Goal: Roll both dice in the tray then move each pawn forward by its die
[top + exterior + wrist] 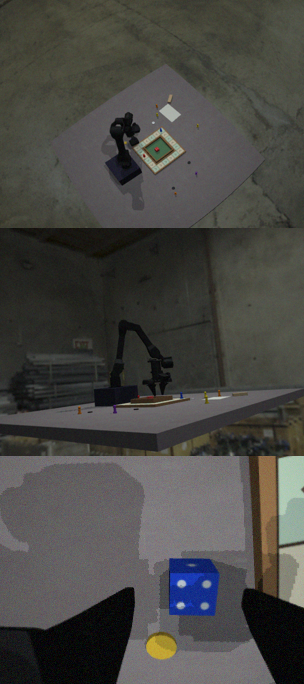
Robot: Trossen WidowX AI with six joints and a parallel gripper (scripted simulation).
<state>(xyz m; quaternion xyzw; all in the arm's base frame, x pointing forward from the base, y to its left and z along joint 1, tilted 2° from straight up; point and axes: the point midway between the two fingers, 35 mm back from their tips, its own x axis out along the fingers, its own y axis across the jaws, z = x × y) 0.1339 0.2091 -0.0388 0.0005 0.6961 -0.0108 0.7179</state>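
The red pawn lies 16 cm to the right of my gripper tip and 2 cm ahead of it. Round my gripper tip: blue pawn (22 cm ahead, 3 cm to the right); white disc (21 cm ahead, 6 cm to the left, 3 cm below); white card (36 cm ahead, 8 cm to the left, 3 cm below).
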